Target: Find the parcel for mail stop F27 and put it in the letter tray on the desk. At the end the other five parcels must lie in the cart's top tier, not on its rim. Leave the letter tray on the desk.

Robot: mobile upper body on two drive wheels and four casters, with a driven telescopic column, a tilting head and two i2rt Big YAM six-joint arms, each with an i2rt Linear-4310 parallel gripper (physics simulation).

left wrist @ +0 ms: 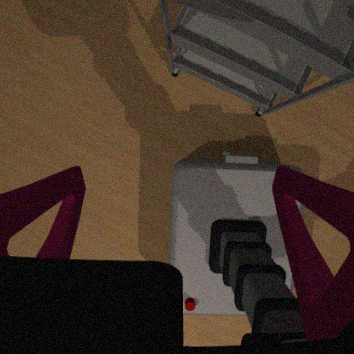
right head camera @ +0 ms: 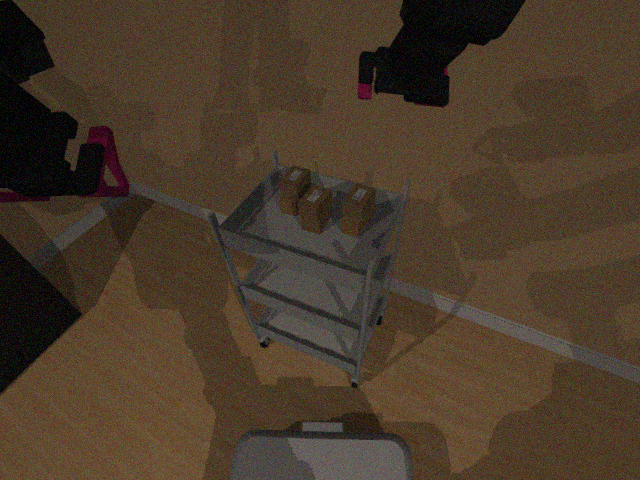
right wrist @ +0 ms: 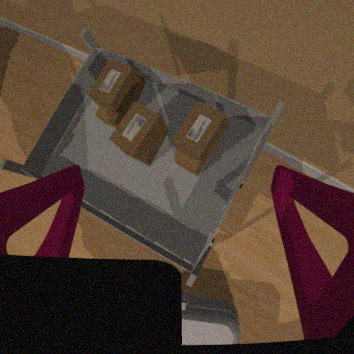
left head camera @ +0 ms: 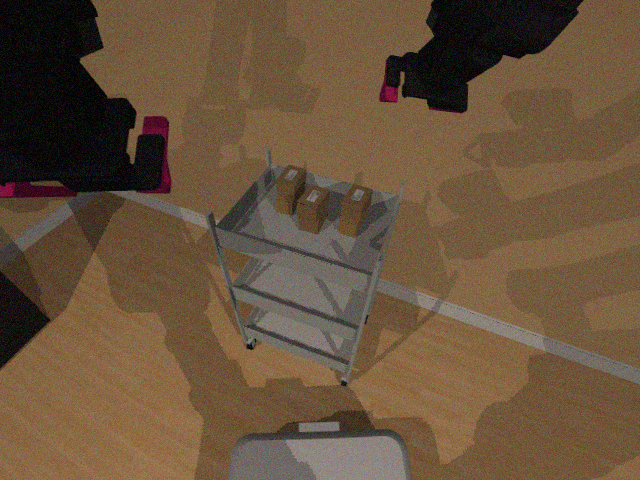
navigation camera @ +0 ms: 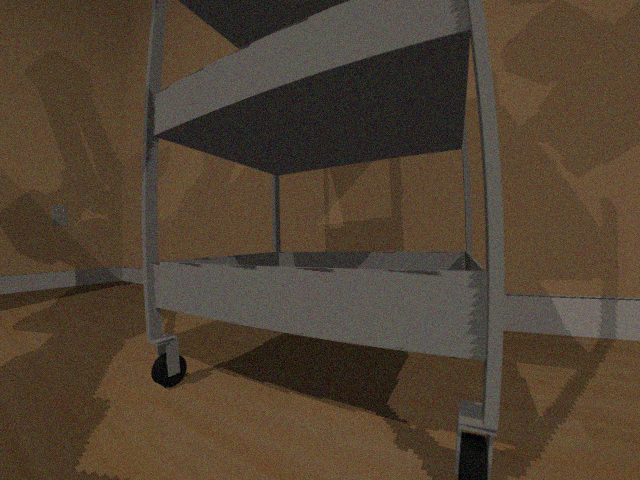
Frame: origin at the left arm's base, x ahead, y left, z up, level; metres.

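Seen in the pictures: left gripper, fingertip midpoint: [left wrist: 178,176] [right head camera: 87,193] [left head camera: 122,188]; right gripper, fingertip midpoint: [right head camera: 388,97] [right wrist: 177,175] [left head camera: 405,101].
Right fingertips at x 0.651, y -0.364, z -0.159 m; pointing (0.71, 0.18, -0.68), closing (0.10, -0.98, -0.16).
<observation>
A point is followed by its place in that frame.
The grey cart [left head camera: 294,251] @(y -0.156, x 0.683, z -0.596 m) [right head camera: 294,251] @(y -0.153, x 0.682, z -0.595 m) [left wrist: 235,62] @(y -0.143, x 0.627, z -0.792 m) [right wrist: 145,215] @(y -0.226, x 0.637, z -0.594 m) [navigation camera: 310,304] @(y -0.199, x 0.601, z -1.094 m) has brown parcels in its top tier. A back-left parcel [left head camera: 291,188] @(y -0.147, x 0.849, z -0.506 m) [right head camera: 295,188] @(y -0.151, x 0.847, z -0.503 m) [right wrist: 113,86] @(y -0.157, x 0.884, z -0.492 m), a middle parcel [left head camera: 312,209] @(y -0.206, x 0.752, z -0.503 m) [right head camera: 315,209] @(y -0.214, x 0.748, z -0.499 m) [right wrist: 136,129] @(y -0.217, x 0.795, z -0.495 m) and a right parcel [left head camera: 355,210] @(y -0.324, x 0.756, z -0.510 m) [right head camera: 357,210] @(y -0.327, x 0.755, z -0.510 m) [right wrist: 202,125] @(y -0.341, x 0.806, z -0.492 m) carry white labels, too small to read. Brown blocks show beneath the left and right ones in the right wrist view. My right gripper [left head camera: 418,102] @(y -0.364, x 0.651, z -0.159 m) [right head camera: 398,99] @(y -0.364, x 0.651, z -0.159 m) [right wrist: 177,175] @(y -0.364, x 0.651, z -0.159 m) is open above the cart. My left gripper [left head camera: 85,190] [right head camera: 64,195] [left wrist: 178,176] @(y 0.004, x 0.355, z -0.127 m) is open, left of the cart. Letter tray and desk do not show.
My grey base [left head camera: 356,457] @(y -0.328, x 0.245, z -0.998 m) [right head camera: 356,457] @(y -0.326, x 0.251, z -0.997 m) [left wrist: 195,210] @(y -0.059, x 0.135, z -0.997 m) is in front of the cart, with a red knob [left wrist: 190,304] @(y -0.058, x -0.241, z -0.965 m) on it. A dark, straight-edged shape [left head camera: 18,320] @(y 1.001, x 0.738, z -1.082 m) [right head camera: 31,315] @(y 1.025, x 0.689, z -1.014 m) is at the left. A pale baseboard [left head camera: 475,317] @(y -0.963, x 0.798, z -1.192 m) [right head camera: 496,320] @(y -0.962, x 0.799, z -1.185 m) [navigation camera: 573,315] @(y -0.747, x 0.903, z -1.210 m) runs behind the cart along the wall.
</observation>
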